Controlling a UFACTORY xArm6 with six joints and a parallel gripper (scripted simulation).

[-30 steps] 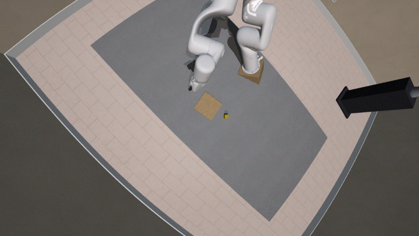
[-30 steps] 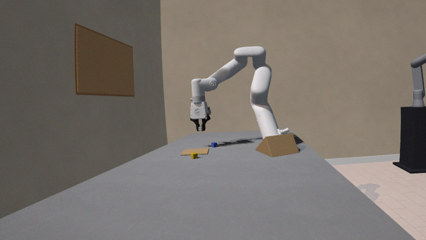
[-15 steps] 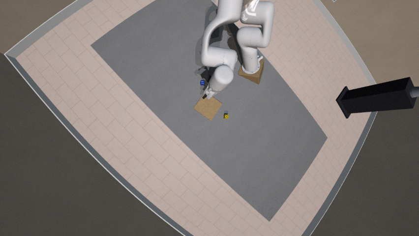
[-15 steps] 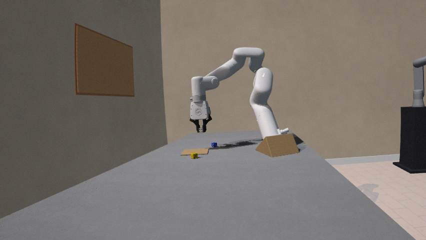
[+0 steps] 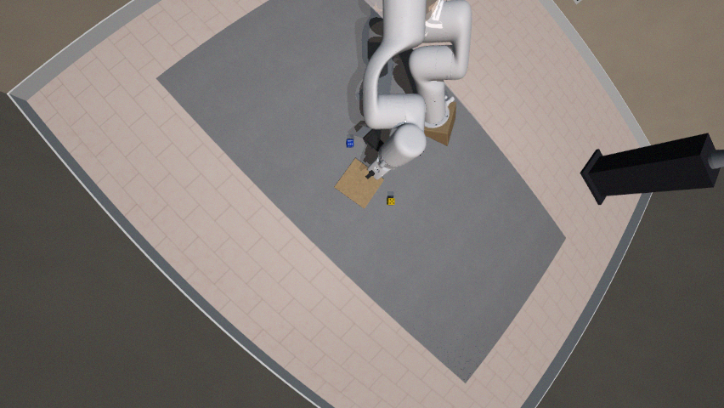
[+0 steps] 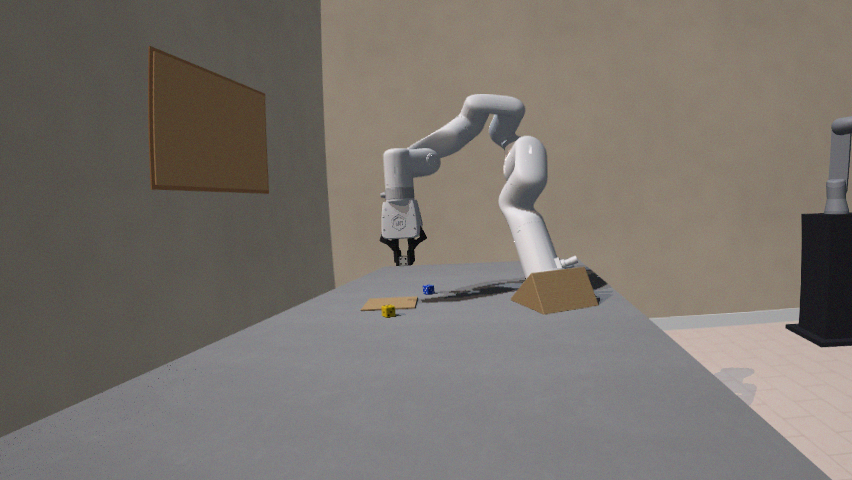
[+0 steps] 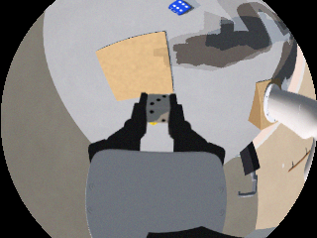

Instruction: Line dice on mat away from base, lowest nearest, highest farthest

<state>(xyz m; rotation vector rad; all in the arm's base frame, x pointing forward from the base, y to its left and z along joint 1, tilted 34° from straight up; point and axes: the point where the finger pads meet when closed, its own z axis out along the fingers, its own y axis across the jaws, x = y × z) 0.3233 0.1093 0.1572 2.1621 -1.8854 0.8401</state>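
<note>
Right now my hand is 120 mm above the tan mat and 50 mm short of it. Round my hand: yellow die (130 mm to the left, 110 mm below); then blue die (140 mm to the right, 110 mm below, 20 mm behind); then white die (10 mm below).
</note>
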